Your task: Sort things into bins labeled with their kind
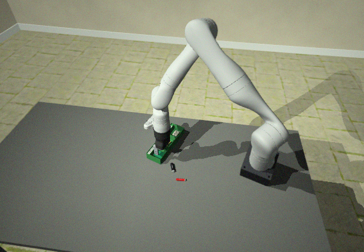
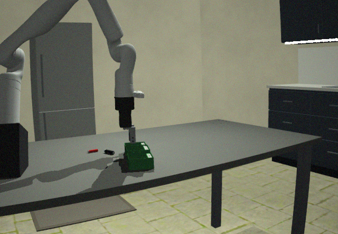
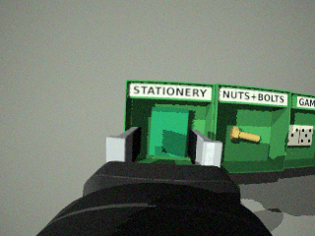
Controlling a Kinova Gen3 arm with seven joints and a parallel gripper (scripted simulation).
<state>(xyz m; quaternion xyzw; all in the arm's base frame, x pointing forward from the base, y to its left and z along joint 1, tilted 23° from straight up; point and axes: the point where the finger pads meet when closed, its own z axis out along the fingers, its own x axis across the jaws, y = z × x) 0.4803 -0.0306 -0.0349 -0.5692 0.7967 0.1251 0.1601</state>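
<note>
My gripper is now 6 cm above the green block. Also, from my hand: green three-compartment bin: 9 cm to the right, 4 cm below, 2 cm behind; then black battery: 8 cm behind, 6 cm to the left, 6 cm below; then brass bolt: 8 cm to the right, 5 cm below, 2 cm behind.
</note>
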